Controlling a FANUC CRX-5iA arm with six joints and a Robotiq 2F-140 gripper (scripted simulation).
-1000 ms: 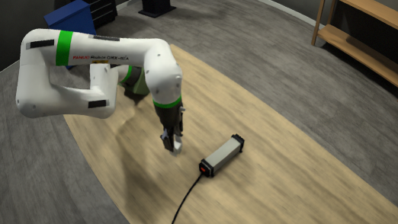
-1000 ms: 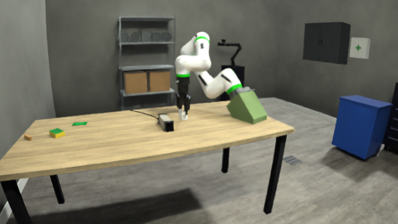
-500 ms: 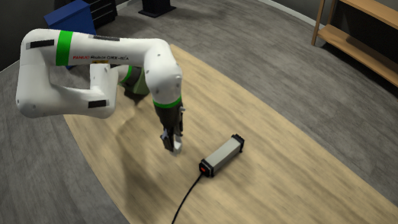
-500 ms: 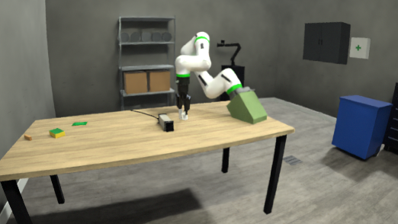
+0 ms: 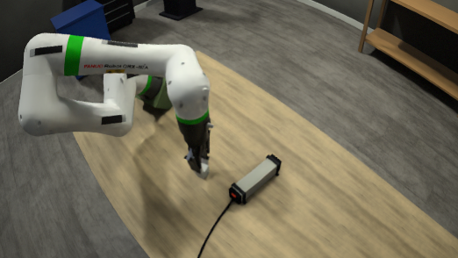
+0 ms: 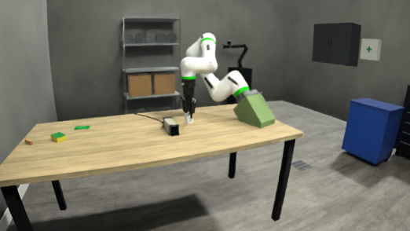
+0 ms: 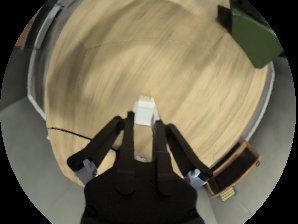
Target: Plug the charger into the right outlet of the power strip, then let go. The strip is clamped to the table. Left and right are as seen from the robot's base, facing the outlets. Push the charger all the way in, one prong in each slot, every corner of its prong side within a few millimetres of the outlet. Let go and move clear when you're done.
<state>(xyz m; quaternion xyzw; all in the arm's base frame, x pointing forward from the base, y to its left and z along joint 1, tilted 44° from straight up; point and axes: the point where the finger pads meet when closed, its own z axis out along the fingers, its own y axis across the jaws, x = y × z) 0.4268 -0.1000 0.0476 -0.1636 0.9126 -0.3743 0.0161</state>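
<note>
The power strip lies 180 mm ahead of my hand, 80 mm to the left of it and 10 mm below it. From my hand the other things lie so: yellow-green sponge 860 mm ahead, 60 mm to the right, 20 mm below; flat green piece 710 mm ahead, 220 mm to the right, 30 mm below; white charger 10 mm behind, 10 mm below.
</note>
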